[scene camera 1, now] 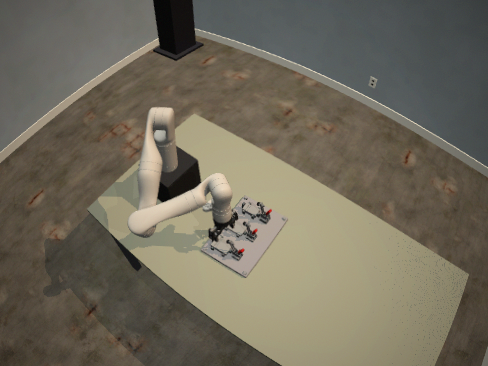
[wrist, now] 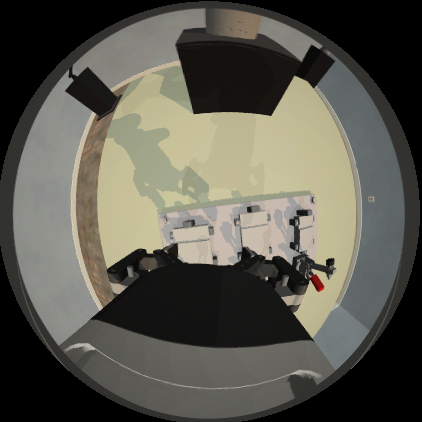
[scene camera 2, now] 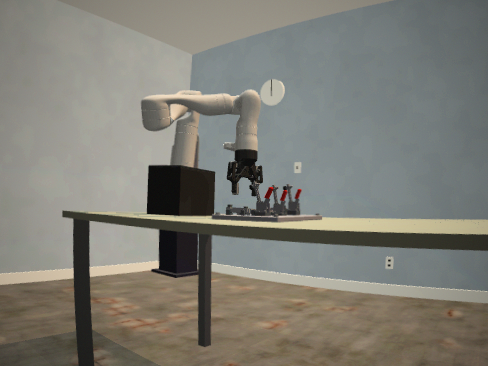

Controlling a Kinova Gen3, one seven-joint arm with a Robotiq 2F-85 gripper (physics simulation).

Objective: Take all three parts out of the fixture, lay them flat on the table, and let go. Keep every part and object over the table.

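Places are measured from the arm's base along level axes (x ahead, y left, z up), in centimetres.
Where they show: gripper, fingertip midpoint: (scene camera 1: 224,233) (wrist: 209,252) (scene camera 2: 245,195); arm's base, link origin: (scene camera 1: 168,164) (scene camera 2: 182,168).
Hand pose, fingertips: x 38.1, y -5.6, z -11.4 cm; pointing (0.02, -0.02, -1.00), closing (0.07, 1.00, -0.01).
Each offset is from my fingertips to the top centre of the thing. Level surfaces: height alone.
The fixture {dx +4.7, dy +8.4, dz -6.3 cm} (scene camera 1: 266,244) (scene camera 2: 300,218) (wrist: 225,215) is a flat grey plate carrying three toggle clamps. Three pale flat parts sit in it: a near part {dx +1.1, dy -3.0, dz -3.9 cm} (scene camera 1: 220,246) (wrist: 194,245), a middle part {dx -0.5, dy +7.8, dz -4.7 cm} (scene camera 1: 235,229) (wrist: 254,232) and a far part {dx -0.7, dy +18.9, dz -3.7 cm} (scene camera 1: 249,209) (wrist: 306,231). The clamps' red handles stand up beside the parts, and their arms appear raised in the scene camera 2 view. My gripper (scene camera 1: 223,228) (scene camera 2: 245,190) (wrist: 209,252) is open and empty, pointing down above the fixture. In the wrist view it hides the lower ends of the near and middle parts.
The arm's black base block (scene camera 1: 184,177) (scene camera 2: 180,190) (wrist: 235,75) stands on the pale table {dz -7.8 cm} (scene camera 1: 320,260) (scene camera 2: 375,227) (wrist: 280,150), behind the fixture. A red clamp handle {dx +8.1, dy +19.8, dz +2.8 cm} (wrist: 317,283) rises close to the right finger's side in the wrist view. The table's long edge lies beyond the near part.
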